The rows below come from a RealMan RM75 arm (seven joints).
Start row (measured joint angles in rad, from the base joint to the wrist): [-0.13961 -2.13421 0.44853 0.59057 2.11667 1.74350 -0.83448]
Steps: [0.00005 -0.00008 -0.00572 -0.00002 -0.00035 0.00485 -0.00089]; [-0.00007 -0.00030 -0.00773 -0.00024 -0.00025 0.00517 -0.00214]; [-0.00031 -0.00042 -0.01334 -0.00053 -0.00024 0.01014 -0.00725]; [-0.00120 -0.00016 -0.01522 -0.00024 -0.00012 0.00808 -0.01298]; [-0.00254 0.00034 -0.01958 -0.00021 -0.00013 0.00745 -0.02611]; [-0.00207 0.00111 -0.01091 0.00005 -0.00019 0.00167 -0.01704]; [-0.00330 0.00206 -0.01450 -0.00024 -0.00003 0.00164 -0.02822]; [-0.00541 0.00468 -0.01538 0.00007 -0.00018 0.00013 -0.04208]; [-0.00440 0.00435 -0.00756 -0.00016 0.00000 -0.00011 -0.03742]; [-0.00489 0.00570 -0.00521 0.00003 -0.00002 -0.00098 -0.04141]
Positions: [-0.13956 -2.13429 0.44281 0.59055 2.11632 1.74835 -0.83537]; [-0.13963 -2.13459 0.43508 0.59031 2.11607 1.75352 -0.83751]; [-0.13994 -2.13501 0.42174 0.58978 2.11583 1.76366 -0.84476]; [-0.14114 -2.13517 0.40652 0.58954 2.11571 1.77174 -0.85774]; [-0.14368 -2.13483 0.38694 0.58933 2.11558 1.77919 -0.88385]; [-0.14575 -2.13372 0.37603 0.58938 2.11539 1.78086 -0.90089]; [-0.14905 -2.13166 0.36153 0.58914 2.11536 1.78250 -0.92911]; [-0.15446 -2.12698 0.34615 0.58921 2.11518 1.78263 -0.97119]; [-0.15886 -2.12263 0.33859 0.58905 2.11518 1.78252 -1.00861]; [-0.16375 -2.11693 0.33338 0.58908 2.11516 1.78154 -1.05002]
